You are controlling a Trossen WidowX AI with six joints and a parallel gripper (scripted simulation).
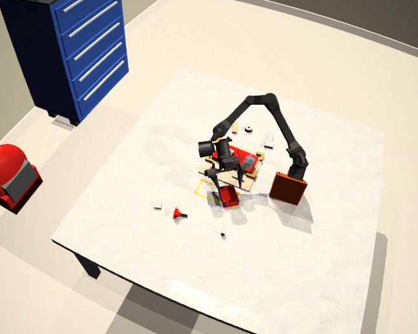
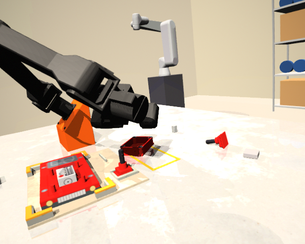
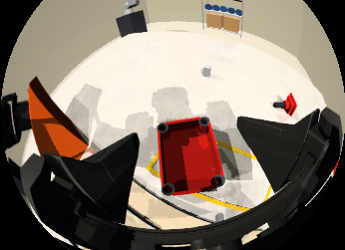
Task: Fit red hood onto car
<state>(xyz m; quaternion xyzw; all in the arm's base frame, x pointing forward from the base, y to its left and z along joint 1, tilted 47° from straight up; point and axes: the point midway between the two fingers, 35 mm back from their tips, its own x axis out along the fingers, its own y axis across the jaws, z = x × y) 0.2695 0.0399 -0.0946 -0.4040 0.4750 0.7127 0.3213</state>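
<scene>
The hood is 1 cm to the right of my gripper tip and 6 cm below it. From my gripper tip the other things lie so: grey engine block 7 cm ahead, 23 cm to the right, 5 cm below.
</scene>
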